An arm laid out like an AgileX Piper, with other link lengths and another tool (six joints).
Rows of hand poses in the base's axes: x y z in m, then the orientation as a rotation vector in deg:
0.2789 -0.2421 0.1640 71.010 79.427 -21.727
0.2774 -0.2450 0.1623 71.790 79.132 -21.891
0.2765 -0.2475 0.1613 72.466 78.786 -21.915
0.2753 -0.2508 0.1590 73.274 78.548 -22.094
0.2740 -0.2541 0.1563 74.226 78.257 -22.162
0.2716 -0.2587 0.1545 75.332 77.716 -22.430
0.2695 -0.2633 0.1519 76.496 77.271 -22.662
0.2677 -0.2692 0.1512 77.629 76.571 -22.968
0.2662 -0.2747 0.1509 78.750 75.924 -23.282
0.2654 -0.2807 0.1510 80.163 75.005 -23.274
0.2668 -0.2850 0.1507 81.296 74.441 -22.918
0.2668 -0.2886 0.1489 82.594 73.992 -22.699
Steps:
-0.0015 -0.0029 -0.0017 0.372 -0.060 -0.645
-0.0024 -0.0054 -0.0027 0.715 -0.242 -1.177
-0.0036 -0.0087 -0.0050 1.125 -0.243 -1.823
-0.0049 -0.0120 -0.0077 1.669 -0.324 -2.514
-0.0073 -0.0166 -0.0095 2.145 -0.467 -3.491
-0.0094 -0.0212 -0.0121 2.718 -0.545 -4.444
-0.0112 -0.0271 -0.0128 3.147 -0.773 -5.516
-0.0127 -0.0326 -0.0131 3.588 -0.952 -6.565
-0.0135 -0.0386 -0.0130 4.289 -1.460 -7.720
-0.0121 -0.0429 -0.0133 5.070 -1.916 -8.400
-0.0121 -0.0465 -0.0151 5.956 -2.182 -9.195

